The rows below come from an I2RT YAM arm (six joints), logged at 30 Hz.
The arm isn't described. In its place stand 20 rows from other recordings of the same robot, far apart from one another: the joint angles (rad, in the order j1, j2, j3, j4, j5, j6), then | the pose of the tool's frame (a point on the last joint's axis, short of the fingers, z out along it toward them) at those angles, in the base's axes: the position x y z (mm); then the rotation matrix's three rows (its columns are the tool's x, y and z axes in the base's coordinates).
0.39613 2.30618 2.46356 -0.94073 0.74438 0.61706 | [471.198 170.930 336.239], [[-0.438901 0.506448 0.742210], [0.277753 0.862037 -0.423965], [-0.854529 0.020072 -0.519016]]
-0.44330 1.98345 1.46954 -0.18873 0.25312 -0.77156 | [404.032 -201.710 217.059], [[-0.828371 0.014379 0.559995], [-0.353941 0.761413 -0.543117], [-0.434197 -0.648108 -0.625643]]
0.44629 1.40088 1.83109 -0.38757 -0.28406 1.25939 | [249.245 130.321 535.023], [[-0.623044 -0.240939 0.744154], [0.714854 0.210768 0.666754], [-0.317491 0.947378 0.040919]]
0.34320 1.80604 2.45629 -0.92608 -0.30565 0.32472 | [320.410 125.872 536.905], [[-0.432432 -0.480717 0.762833], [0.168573 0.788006 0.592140], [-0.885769 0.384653 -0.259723]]
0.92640 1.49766 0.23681 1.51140 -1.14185 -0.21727 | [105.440 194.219 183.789], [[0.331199 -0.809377 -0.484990], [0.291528 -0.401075 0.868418], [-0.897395 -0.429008 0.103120]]
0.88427 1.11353 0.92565 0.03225 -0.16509 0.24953 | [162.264 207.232 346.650], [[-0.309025 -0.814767 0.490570], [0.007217 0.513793 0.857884], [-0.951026 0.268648 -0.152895]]
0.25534 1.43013 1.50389 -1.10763 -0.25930 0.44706 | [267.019 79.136 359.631], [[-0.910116 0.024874 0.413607], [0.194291 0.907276 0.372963], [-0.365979 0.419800 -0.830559]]
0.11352 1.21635 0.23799 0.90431 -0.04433 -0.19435 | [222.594 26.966 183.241], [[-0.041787 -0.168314 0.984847], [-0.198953 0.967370 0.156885], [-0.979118 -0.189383 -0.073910]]
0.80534 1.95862 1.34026 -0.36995 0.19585 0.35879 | [291.959 293.844 173.801], [[-0.764077 -0.389621 0.514180], [-0.298069 0.920062 0.254245], [-0.572137 0.041002 -0.819133]]
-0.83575 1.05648 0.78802 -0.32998 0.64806 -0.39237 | [136.193 -182.693 278.536], [[-0.703120 0.711046 -0.006039], [0.323163 0.311973 -0.893442], [-0.633394 -0.630148 -0.449138]]
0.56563 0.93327 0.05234 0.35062 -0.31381 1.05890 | [127.600 94.020 120.298], [[-0.849595 0.012462 0.527288], [0.442881 0.559773 0.700365], [-0.286434 0.828552 -0.481100]]
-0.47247 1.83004 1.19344 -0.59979 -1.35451 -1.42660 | [324.941 -127.021 194.166], [[0.064964 -0.859375 0.507203], [-0.271707 0.473839 0.837647], [-0.960185 -0.192228 -0.202716]]
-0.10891 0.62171 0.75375 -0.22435 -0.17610 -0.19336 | [148.745 -9.990 348.943], [[-0.077166 -0.082769 0.993577], [-0.181876 0.980996 0.067595], [-0.980289 -0.175491 -0.090753]]
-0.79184 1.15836 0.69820 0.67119 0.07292 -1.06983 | [186.022 -192.126 323.258], [[-0.595762 0.493989 0.633279], [-0.641696 0.181415 -0.745194], [-0.483004 -0.850331 0.208911]]
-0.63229 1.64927 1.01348 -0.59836 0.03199 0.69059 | [249.114 -183.919 176.051], [[-0.205243 0.946919 0.247425], [0.939613 0.261385 -0.220920], [-0.273867 0.187142 -0.943385]]
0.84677 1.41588 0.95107 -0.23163 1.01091 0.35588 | [218.960 202.095 258.554], [[-0.386908 0.178704 0.904636], [-0.158226 0.953625 -0.256054], [-0.908442 -0.242207 -0.340689]]
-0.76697 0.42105 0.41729 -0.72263 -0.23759 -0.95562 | [81.753 -67.157 208.353], [[-0.723333 -0.074424 0.686477], [-0.405224 0.850727 -0.334749], [-0.559091 -0.520312 -0.645517]]
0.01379 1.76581 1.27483 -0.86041 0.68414 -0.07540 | [337.895 -17.841 210.742], [[-0.982717 0.052981 0.177370], [-0.071935 0.773565 -0.629621], [-0.170565 -0.631498 -0.756385]]
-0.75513 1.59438 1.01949 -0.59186 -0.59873 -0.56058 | [235.935 -194.514 199.486], [[-0.782303 -0.013125 0.622759], [0.133187 0.973132 0.187817], [-0.608492 0.229873 -0.759536]]
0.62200 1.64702 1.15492 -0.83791 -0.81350 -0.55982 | [235.128 200.404 218.243], [[-0.381444 -0.877632 -0.290282], [-0.722334 0.087033 0.686046], [-0.576832 0.471368 -0.667141]]
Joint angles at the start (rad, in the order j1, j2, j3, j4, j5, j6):
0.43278, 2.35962, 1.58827, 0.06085, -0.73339, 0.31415
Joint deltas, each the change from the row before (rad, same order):
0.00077, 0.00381, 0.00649, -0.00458, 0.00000, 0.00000
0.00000, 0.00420, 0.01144, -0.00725, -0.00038, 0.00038
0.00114, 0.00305, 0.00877, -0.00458, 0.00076, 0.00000
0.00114, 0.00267, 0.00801, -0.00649, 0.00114, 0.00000
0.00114, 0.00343, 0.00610, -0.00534, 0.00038, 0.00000
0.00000, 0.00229, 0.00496, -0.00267, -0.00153, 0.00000
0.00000, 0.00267, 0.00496, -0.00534, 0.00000, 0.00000
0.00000, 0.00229, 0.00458, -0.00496, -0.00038, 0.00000
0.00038, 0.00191, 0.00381, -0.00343, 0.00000, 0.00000
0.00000, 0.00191, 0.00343, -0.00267, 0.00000, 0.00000
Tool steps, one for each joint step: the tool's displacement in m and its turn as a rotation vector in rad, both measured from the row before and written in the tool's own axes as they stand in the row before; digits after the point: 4 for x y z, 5 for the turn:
-0.0005, -0.0002, 0.0009, -0.00001, 0.00184, 0.00090
-0.0018, 0.0001, 0.0006, -0.00036, 0.00012, 0.00039
-0.0014, 0.0005, 0.0008, -0.00021, -0.00030, -0.00132
-0.0010, 0.0005, 0.0007, 0.00068, 0.00120, 0.00022
-0.0003, 0.0000, 0.0009, 0.00031, 0.00251, 0.00123
-0.0007, -0.0001, 0.0003, -0.00145, 0.00047, 0.00000
-0.0003, -0.0003, 0.0004, 0.00070, 0.00216, 0.00204
-0.0003, -0.0002, 0.0004, 0.00025, 0.00200, 0.00179
-0.0003, 0.0000, 0.0004, 0.00013, 0.00133, 0.00084
-0.0003, -0.0002, 0.0003, 0.00026, 0.00081, 0.00077

